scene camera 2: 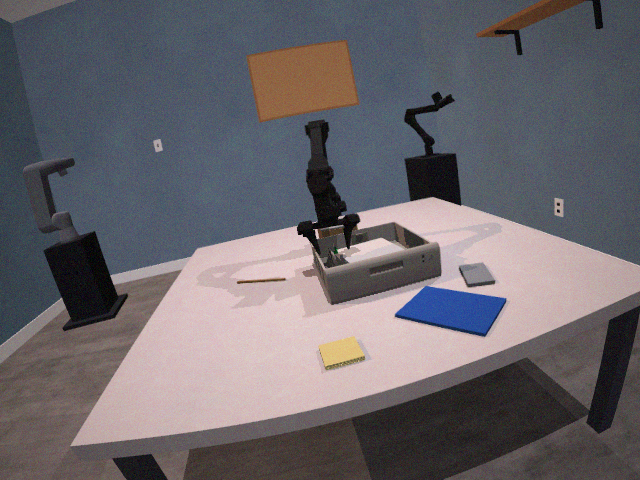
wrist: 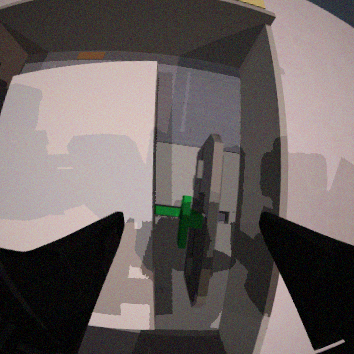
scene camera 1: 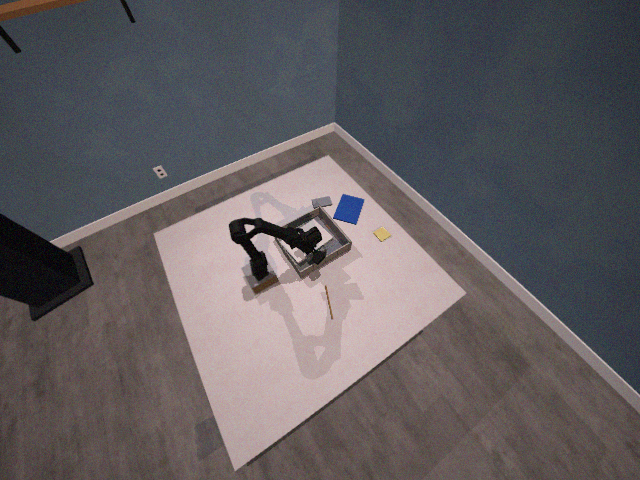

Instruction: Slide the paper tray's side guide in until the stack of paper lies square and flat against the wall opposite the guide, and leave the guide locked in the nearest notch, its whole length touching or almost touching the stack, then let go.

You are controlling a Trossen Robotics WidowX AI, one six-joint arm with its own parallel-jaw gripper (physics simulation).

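Pixels of known places: gripper, fingertip midpoint: (scene camera 2: 334, 251) (wrist: 192, 219) (scene camera 1: 316, 252); arm's base, origin of the base link: (scene camera 2: 331, 223) (scene camera 1: 260, 273).
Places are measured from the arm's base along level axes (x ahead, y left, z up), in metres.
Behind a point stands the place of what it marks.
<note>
The grey paper tray (scene camera 1: 338, 252) {x 0.396, y -0.158, z -0.042 m} (scene camera 2: 356, 284) {x 0.490, y -0.105, z -0.042 m} (wrist: 262, 100) {x 0.384, y -0.155, z -0.019 m} holds a white paper stack (scene camera 2: 374, 249) {x 0.286, y 0.041, z -0.042 m} (wrist: 100, 110) {x 0.384, y -0.015, z -0.042 m}. In the wrist view the stack's right edge runs straight, with a gap between it and the grey side guide (wrist: 215, 175) {x 0.319, y -0.104, z -0.004 m}. The guide stands upright near the right wall. Its green latch piece (wrist: 186, 215) {x 0.296, y -0.086, z -0.002 m} is on the side facing the paper. My gripper (scene camera 2: 332, 250) {x 0.293, y -0.091, z -0.011 m} (wrist: 192, 219) {x 0.293, y -0.091, z -0.011 m} is open and empty, its fingers on either side of the guide: the left fingertip shows over the paper's edge, the right one against the right wall. The stack's far left side is partly out of view.
A blue folder (scene camera 1: 348, 209) {x 0.672, y 0.038, z -0.075 m} (scene camera 2: 452, 310) {x 0.697, y 0.033, z -0.075 m}, a grey box (scene camera 1: 321, 202) {x 0.581, y 0.194, z -0.073 m} (scene camera 2: 476, 274) {x 0.596, y 0.189, z -0.073 m} and a yellow pad (scene camera 1: 382, 234) {x 0.687, y -0.231, z -0.073 m} (scene camera 2: 341, 352) {x 0.698, y -0.227, z -0.073 m} lie beyond the tray. A brown pencil (scene camera 1: 328, 302) {x 0.174, y -0.322, z -0.076 m} (scene camera 2: 261, 280) {x 0.183, y -0.317, z -0.078 m} lies beside it. The tray walls rise around the fingers.
</note>
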